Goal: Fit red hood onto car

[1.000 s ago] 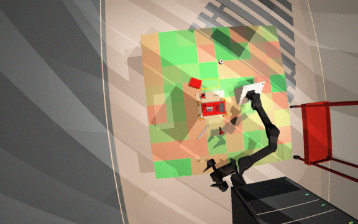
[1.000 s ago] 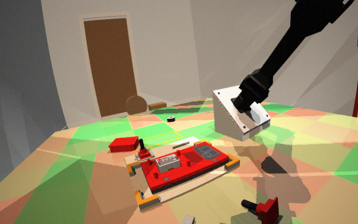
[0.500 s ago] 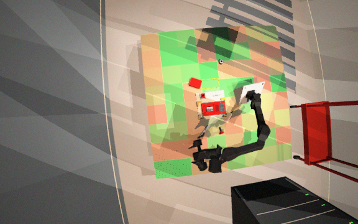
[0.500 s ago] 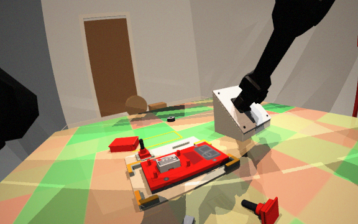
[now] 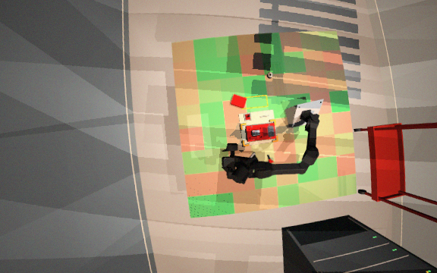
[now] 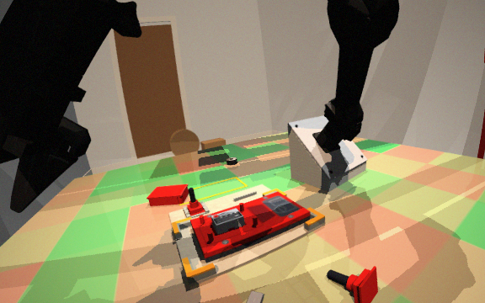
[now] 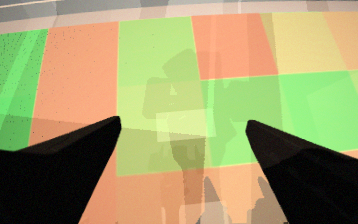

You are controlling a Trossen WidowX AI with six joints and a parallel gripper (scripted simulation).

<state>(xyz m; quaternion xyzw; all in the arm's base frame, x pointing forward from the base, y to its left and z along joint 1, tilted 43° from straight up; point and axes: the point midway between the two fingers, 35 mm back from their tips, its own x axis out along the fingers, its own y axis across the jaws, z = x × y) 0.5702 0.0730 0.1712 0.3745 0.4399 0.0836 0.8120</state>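
Now: gripper tip 340 mm to the left of the red hood, 190 mm past it and 150 mm above it. The rest, counted from my gripper tip: white engine block 260 mm behind, 140 mm below, 100 mm to the right; black ring 490 mm to the right, 450 mm behind, 160 mm below; grey bar 170 mm behind, 160 mm below, 80 mm to the left.
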